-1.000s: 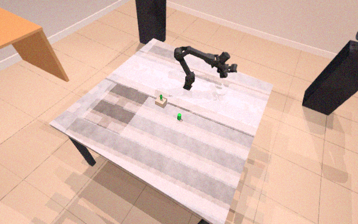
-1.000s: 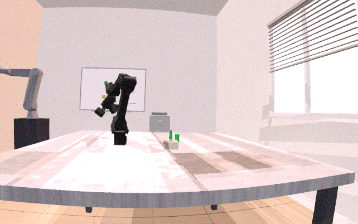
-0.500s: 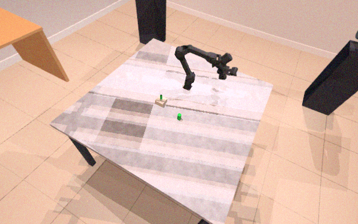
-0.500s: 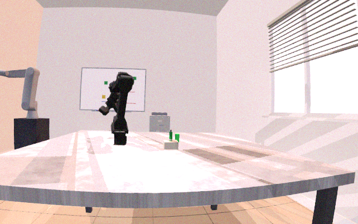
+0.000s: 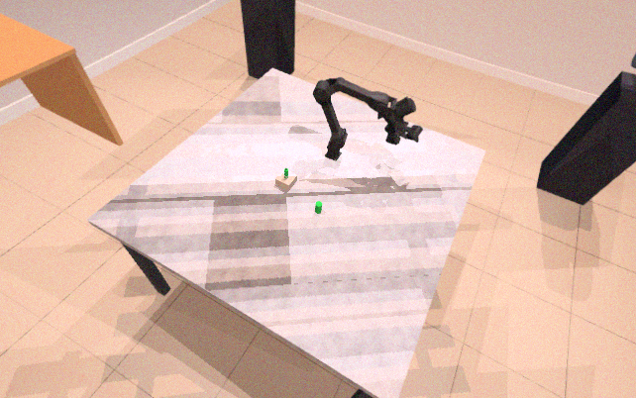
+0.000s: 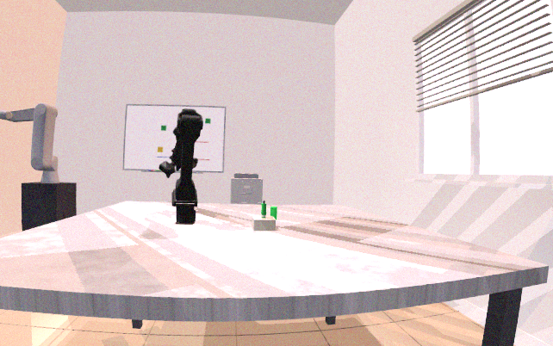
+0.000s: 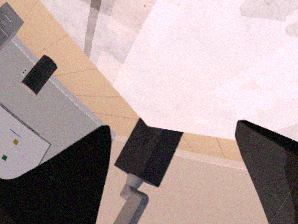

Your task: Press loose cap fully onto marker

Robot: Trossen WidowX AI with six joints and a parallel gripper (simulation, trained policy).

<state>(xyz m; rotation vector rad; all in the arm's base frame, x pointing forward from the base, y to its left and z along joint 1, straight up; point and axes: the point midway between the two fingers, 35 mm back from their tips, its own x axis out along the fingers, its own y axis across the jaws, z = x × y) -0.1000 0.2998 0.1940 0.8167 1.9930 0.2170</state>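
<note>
Now: gripper tip 45 cm short of the green cap, 22 cm to the left of it and 14 cm above it. The rest, counted from my gripper tip: holder block 39 cm ahead, 42 cm to the right, 15 cm below.
</note>
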